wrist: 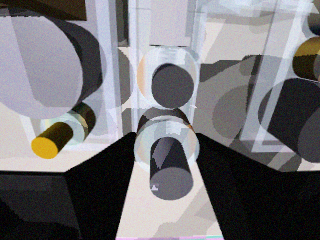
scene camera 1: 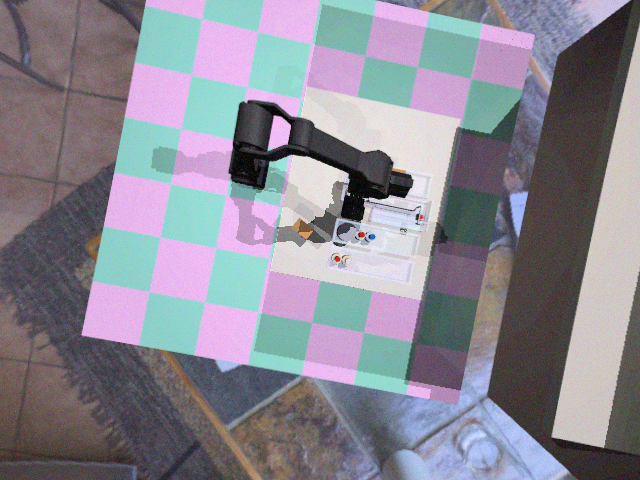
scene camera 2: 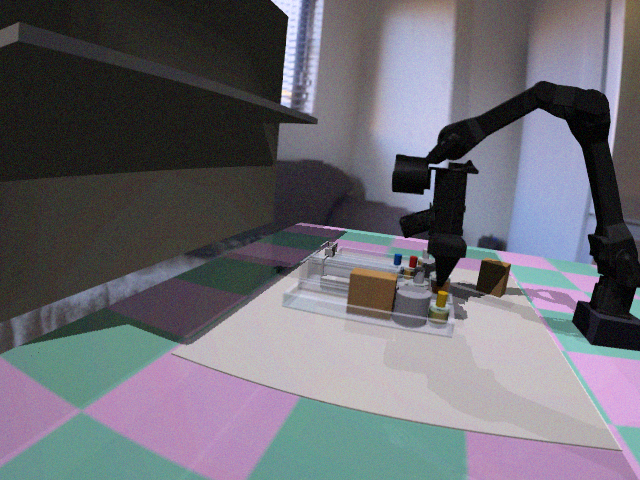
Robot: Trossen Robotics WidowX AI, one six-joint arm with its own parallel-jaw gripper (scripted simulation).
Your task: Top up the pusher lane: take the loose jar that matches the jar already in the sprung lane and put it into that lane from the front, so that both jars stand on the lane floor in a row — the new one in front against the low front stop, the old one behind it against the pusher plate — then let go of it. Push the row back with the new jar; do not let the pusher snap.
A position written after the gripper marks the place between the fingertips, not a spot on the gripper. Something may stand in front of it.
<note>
In view: the gripper [scene camera 2: 439,282], a jar [wrist: 166,146] and a brown box [scene camera 2: 493,276].
The gripper also shows in the wrist view [wrist: 165,138] and in scene camera 1 [scene camera 1: 352,192].
</note>
